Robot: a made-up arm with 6 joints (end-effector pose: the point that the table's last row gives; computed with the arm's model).
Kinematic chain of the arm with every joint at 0, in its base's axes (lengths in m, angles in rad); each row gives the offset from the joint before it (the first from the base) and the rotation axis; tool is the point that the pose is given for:
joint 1: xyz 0 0 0.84 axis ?
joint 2: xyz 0.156 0 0 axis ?
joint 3: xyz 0 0 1.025 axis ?
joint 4: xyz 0 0 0.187 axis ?
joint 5: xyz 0.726 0 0 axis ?
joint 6: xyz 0.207 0 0 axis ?
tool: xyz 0 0 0
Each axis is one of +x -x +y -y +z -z.
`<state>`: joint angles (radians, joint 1 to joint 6).
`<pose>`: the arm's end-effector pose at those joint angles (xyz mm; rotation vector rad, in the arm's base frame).
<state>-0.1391 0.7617 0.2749 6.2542 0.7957 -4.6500</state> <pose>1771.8 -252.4 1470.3 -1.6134 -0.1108 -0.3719</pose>
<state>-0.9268 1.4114 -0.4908 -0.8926 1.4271 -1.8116</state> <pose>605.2 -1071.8 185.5 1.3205 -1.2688 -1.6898</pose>
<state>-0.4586 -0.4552 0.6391 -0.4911 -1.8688 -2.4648</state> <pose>40.7 84.0 2357.5 2.5344 0.4077 -0.8934</pose>
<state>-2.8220 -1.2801 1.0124 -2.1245 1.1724 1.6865</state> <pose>1300.7 601.4 1681.8 -1.7573 -2.0028 -1.5482</pose>
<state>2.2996 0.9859 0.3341 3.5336 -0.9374 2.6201</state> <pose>-1307.7 1369.0 1162.4 0.3794 0.1849 2.6182</pose>
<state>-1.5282 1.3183 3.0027 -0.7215 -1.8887 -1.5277</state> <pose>173.8 -1028.0 1748.6 1.4499 -0.4220 -0.8386</pose>
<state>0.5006 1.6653 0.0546 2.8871 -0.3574 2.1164</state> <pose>1234.0 654.3 -186.2 0.7207 1.2153 -0.4406</pose>
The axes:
joint 1: +z
joint 2: +y
joint 3: -y
joint 4: -x
joint 5: -y
joint 6: -x

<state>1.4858 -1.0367 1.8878 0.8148 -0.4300 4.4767</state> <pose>-77.2 -1645.9 1433.9 -2.1427 1.2715 -1.1918</pose>
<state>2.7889 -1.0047 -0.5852 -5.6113 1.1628 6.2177</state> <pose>60.3 -148.2 2025.5 -1.8807 1.2333 -2.1321</pose>
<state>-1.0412 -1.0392 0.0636 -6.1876 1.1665 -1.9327</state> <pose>-337.6 612.7 2250.0 0.0516 -1.3938 1.1718</pose>
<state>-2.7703 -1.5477 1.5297 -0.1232 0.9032 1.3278</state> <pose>1617.4 651.2 570.9 1.6183 0.9572 -0.4740</pose>
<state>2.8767 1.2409 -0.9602 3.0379 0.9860 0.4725</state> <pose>-625.1 151.1 484.2 -0.4146 0.0305 -0.3552</pose>
